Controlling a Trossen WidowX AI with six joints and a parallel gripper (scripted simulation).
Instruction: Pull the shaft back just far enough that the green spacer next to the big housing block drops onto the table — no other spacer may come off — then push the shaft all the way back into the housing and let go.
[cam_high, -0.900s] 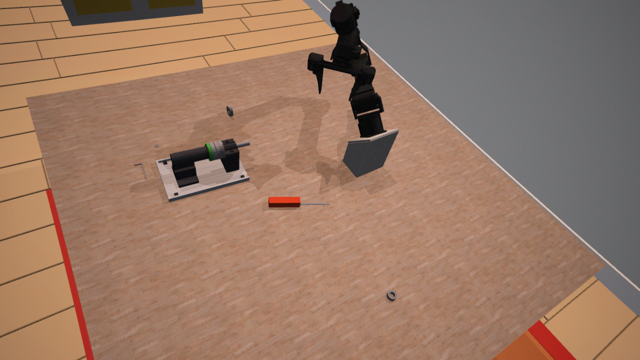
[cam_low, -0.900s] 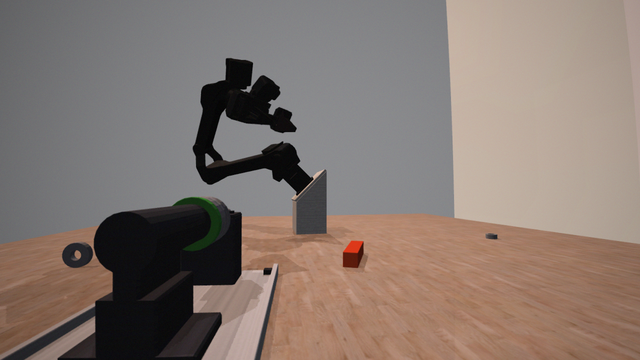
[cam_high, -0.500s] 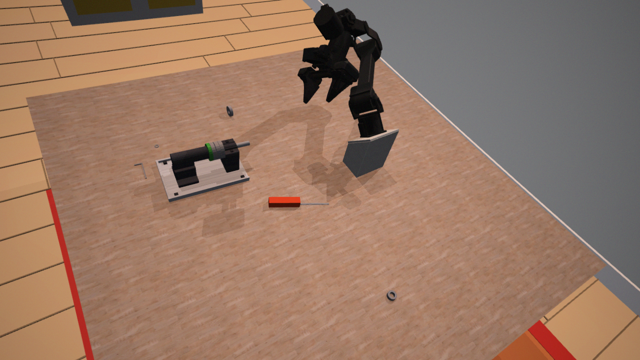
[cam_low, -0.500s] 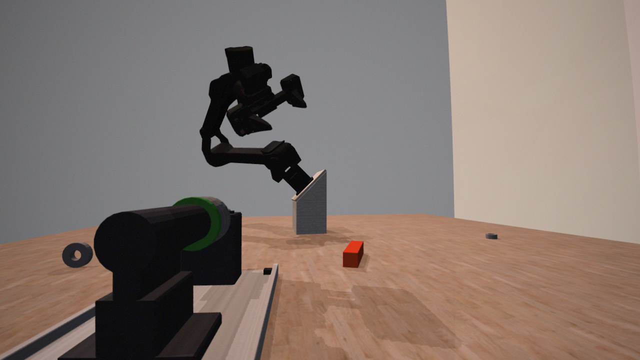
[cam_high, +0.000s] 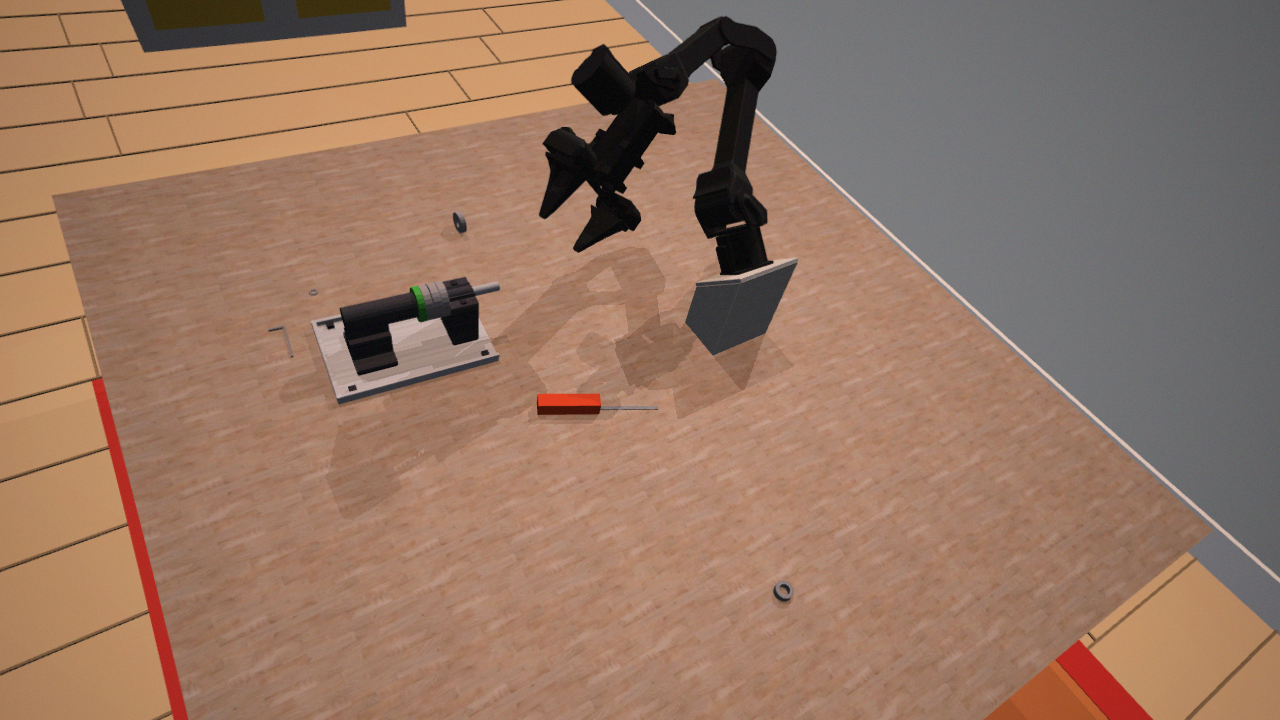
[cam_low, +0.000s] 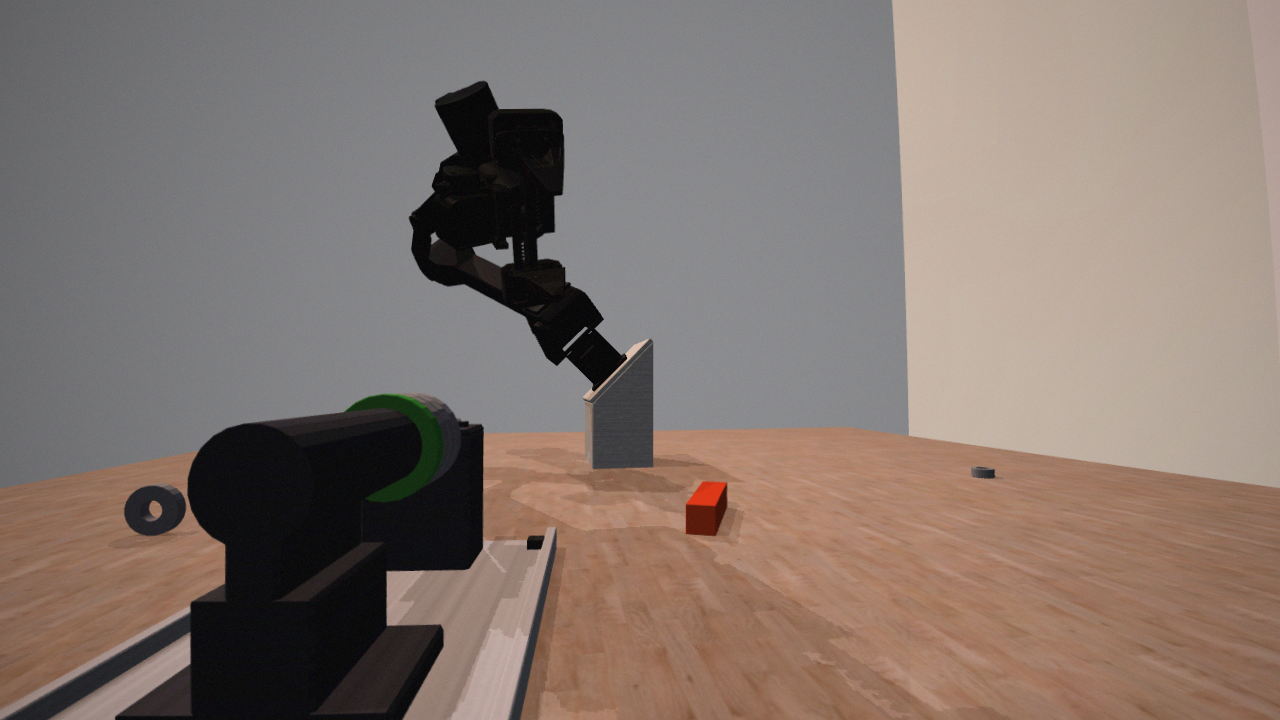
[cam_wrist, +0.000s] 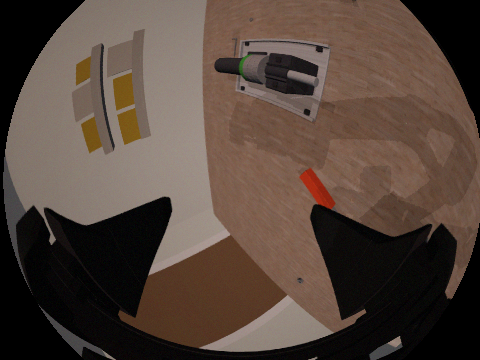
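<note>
Right now the grey shaft is 140 mm ahead of my gripper tip, 60 mm to the right of it and 140 mm below it. Round my gripper tip: red-handled screwdriver 30 mm behind, 140 mm to the left, 220 mm below; green spacer 180 mm ahead, 60 mm to the right, 140 mm below; grey spacer 150 mm ahead, 60 mm to the right, 140 mm below.
</note>
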